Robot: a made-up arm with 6 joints.
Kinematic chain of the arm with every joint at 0, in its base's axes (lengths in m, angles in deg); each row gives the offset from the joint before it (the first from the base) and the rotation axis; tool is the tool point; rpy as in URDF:
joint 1: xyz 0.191 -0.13 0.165 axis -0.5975 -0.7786 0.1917
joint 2: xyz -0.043 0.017 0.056 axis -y
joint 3: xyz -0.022 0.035 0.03 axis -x
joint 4: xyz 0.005 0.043 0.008 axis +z
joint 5: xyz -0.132 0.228 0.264 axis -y
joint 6: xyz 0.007 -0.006 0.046 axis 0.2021 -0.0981 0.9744
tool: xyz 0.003 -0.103 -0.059 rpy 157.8 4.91 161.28
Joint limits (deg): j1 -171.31..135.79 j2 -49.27..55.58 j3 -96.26..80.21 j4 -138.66..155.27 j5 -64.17..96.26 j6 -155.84..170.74
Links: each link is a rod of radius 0.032 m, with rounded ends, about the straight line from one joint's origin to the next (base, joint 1, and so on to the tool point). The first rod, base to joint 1, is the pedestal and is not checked.
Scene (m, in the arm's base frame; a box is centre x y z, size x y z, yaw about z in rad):
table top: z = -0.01
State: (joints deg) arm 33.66 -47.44 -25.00 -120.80 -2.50 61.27
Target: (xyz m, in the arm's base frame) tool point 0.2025 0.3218 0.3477
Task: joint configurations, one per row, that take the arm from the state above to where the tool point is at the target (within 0.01 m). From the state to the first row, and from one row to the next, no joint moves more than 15 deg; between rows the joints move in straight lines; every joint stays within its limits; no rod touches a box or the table.
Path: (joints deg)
1: 38.63 -41.25 -16.54 -108.04 11.09 69.28
2: 43.60 -35.05 -8.07 -95.27 24.68 77.29
3: 48.57 -28.86 0.39 -82.51 38.27 85.30
4: 53.55 -22.66 8.86 -69.75 51.86 93.31

